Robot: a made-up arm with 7 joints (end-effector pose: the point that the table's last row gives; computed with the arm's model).
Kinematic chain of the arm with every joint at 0, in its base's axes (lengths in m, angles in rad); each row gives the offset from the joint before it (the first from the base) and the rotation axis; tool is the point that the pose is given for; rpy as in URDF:
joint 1: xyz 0 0 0.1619 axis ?
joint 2: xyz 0 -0.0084 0.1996 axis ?
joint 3: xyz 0 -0.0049 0.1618 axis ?
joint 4: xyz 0 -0.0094 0.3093 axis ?
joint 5: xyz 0 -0.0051 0.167 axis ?
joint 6: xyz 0 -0.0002 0.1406 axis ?
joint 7: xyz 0 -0.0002 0.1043 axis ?
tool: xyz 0 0 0 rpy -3.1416 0 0
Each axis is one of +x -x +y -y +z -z.
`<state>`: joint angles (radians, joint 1 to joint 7).
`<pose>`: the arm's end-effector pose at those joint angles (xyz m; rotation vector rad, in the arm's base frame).
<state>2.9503 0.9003 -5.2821 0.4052 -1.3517 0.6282 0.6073</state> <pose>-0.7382 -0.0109 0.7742 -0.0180 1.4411 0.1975</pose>
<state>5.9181 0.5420 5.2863 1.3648 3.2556 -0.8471 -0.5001</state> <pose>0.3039 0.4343 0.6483 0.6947 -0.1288 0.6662</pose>
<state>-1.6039 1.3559 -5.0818 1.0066 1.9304 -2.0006 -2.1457</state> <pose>0.1909 0.6110 0.3334 -0.6590 0.1351 -1.4186</pose>
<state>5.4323 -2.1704 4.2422 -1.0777 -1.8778 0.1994 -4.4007</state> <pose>-0.1631 -0.7017 0.1212 -1.0448 1.7174 2.0502</pose>
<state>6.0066 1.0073 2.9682 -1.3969 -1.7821 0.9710 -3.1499</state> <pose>0.6162 0.1549 0.3244 -0.9316 -0.0483 1.2272</pose>
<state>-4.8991 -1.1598 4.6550 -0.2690 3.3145 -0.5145 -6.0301</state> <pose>-0.2136 0.7594 0.7325 0.4237 2.5756 -1.5991</pose>
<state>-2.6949 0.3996 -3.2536 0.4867 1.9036 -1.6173 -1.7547</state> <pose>-0.0699 0.1621 1.0901 1.4665 -0.3110 -0.7533</pose>
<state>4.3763 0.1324 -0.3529 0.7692 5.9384 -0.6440 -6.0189</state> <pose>-0.1395 0.3016 1.1174 1.2743 2.6664 -0.5153</pose>
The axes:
joint 1: -z
joint 2: +y
joint 3: -z
joint 4: +y
joint 5: -z
joint 6: +y
joint 7: -z

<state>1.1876 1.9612 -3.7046 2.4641 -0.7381 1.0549 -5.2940</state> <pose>-0.0652 -0.2247 0.4169 1.1627 0.8435 0.2683</pose>
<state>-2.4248 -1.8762 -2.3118 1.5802 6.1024 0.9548 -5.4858</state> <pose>0.0508 -0.3854 0.0095 1.7385 -0.2652 2.1586</pose>
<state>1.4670 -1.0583 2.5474 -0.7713 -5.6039 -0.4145 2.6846</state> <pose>0.0934 0.5280 0.9486 2.2835 -1.8739 -0.3306</pose>
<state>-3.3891 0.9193 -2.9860 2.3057 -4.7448 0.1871 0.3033</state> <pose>0.0389 -0.0596 0.7150 1.1904 -1.4145 -1.0965</pose>
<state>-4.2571 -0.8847 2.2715 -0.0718 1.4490 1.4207 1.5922</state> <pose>0.3565 0.5677 0.8011 0.6964 -0.7516 -0.6202</pose>
